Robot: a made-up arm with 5 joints.
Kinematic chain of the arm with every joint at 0, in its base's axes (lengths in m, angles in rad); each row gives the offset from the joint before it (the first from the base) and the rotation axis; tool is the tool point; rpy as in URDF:
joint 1: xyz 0.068 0 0.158 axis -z
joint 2: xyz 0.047 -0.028 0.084 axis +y
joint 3: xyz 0.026 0 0.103 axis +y
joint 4: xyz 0.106 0 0.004 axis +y
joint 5: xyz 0.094 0.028 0 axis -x
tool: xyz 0 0 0 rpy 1.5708 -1.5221 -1.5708
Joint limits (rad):
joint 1: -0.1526..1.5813
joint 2: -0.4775..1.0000
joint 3: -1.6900..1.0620
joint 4: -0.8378..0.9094
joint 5: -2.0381..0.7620
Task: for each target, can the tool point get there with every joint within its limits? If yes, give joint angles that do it. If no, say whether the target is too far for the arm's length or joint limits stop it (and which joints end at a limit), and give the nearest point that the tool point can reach.
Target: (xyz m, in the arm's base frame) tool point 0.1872 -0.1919 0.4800
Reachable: yes | joints 1.0149 0.1158 -0.9911 0.2533 -0.3067
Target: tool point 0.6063 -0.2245 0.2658
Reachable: no: too far | nearest point 0.3889 -0.1339 0.2712 | short by 0.236 m
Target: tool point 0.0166 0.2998 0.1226
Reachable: no: joint limits stop it (at a limit: joint 1, joint 2, joint 3) | nearest point 0.0864 0.0028 0.1356 | short by 0.305 m
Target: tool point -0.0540 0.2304 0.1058
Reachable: no: joint limits stop it (at a limit: joint 1, joint 2, joint 3) | nearest point 0.0818 0.0021 0.1456 | short by 0.269 m
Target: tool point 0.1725 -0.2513 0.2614
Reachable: yes | joints 1.1769 0.1618 0.3810 -0.2541 0.1762
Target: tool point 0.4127 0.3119 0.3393
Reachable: no: too far | nearest point 0.4052 0.0519 0.3269 | short by 0.260 m
